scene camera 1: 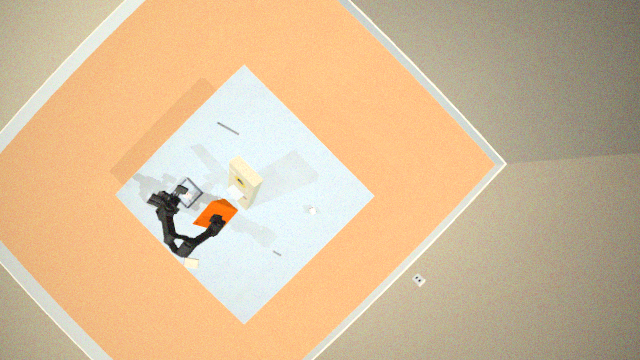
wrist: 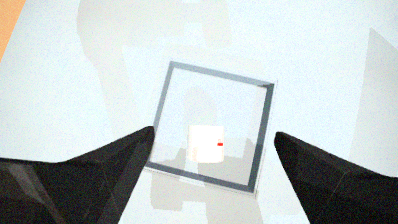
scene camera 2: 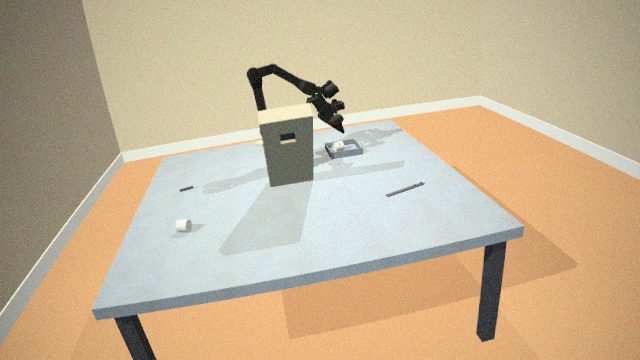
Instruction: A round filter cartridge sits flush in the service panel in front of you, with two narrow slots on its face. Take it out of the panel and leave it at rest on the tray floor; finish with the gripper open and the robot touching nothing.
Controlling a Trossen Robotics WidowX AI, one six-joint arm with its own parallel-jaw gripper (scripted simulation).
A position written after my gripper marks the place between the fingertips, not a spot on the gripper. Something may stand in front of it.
My gripper (wrist: 214, 134) is open, holding nothing. I also see a white round filter cartridge (wrist: 205, 143), a beige service panel (scene camera 2: 287, 133) and a tray (wrist: 190, 92).
The beige service panel also shows in scene camera 1 (scene camera 1: 241, 174).
